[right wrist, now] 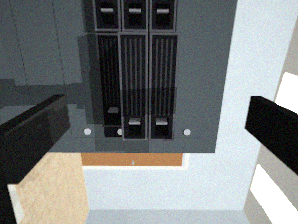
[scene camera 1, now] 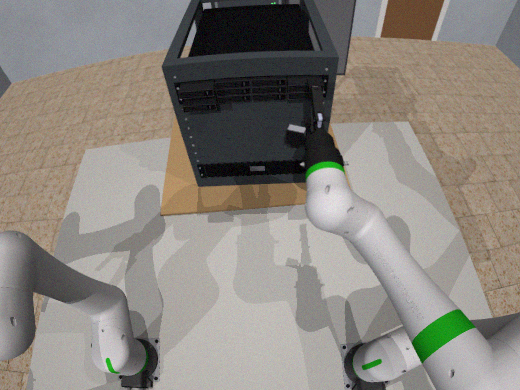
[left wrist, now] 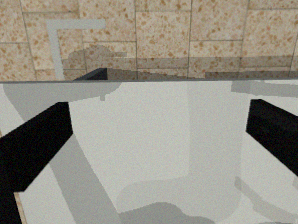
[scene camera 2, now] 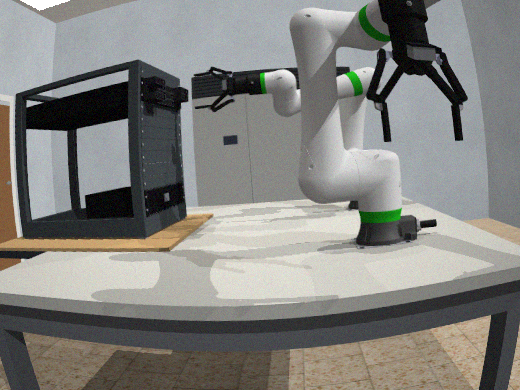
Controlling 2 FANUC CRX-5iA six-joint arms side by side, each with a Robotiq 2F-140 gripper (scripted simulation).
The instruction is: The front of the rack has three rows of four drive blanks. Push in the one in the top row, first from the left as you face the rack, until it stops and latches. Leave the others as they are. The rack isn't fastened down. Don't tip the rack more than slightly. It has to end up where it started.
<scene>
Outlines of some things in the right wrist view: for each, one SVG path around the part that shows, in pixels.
My right gripper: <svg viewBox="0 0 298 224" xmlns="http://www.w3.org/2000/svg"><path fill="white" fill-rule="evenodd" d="M251 96L245 129L298 175L298 113L262 96ZM66 95L55 94L0 125L0 224L17 224L8 185L19 184L70 128Z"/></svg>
A dark rack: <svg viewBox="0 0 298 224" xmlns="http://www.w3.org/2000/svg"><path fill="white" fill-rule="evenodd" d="M0 0L0 125L55 94L66 95L70 128L48 153L215 153L238 0L177 0L175 32L180 32L174 141L149 141L149 126L147 141L122 141L122 127L103 127L95 33L117 32L95 31L92 0Z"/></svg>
A drive blank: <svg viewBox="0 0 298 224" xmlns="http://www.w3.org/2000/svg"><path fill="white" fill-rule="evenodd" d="M95 33L103 127L121 127L118 34Z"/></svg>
A drive blank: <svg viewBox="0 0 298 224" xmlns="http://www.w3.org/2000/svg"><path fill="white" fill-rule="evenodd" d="M150 32L149 141L174 141L180 32Z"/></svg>
</scene>
